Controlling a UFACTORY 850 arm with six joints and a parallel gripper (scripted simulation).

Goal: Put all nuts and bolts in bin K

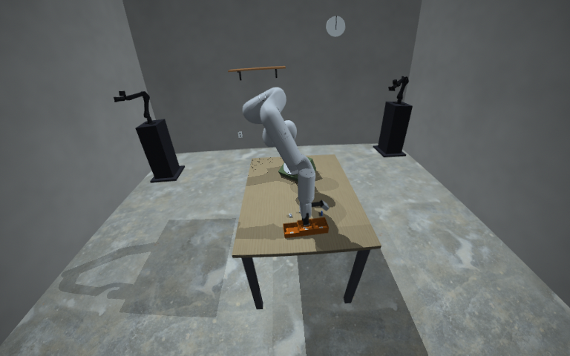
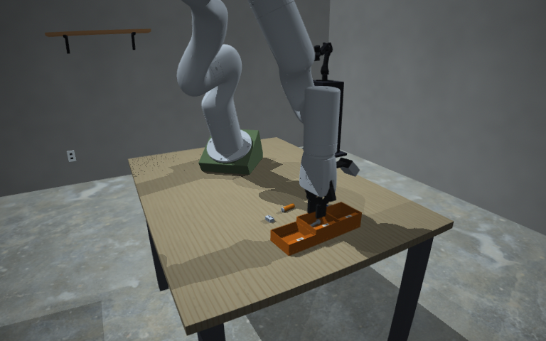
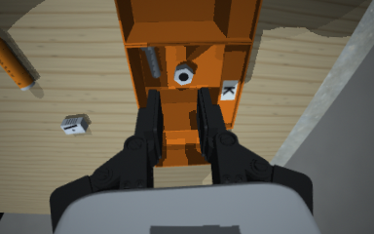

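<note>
Now: the orange three-compartment bin 1 cm ahead of my hand and 5 cm below it. Round my hand: silver bolt: 2 cm behind, 2 cm to the left, 6 cm below; then grey sharpener-like block: 13 cm behind, 7 cm to the right, 7 cm below; then silver hex nut: 1 cm ahead, 7 cm below.
</note>
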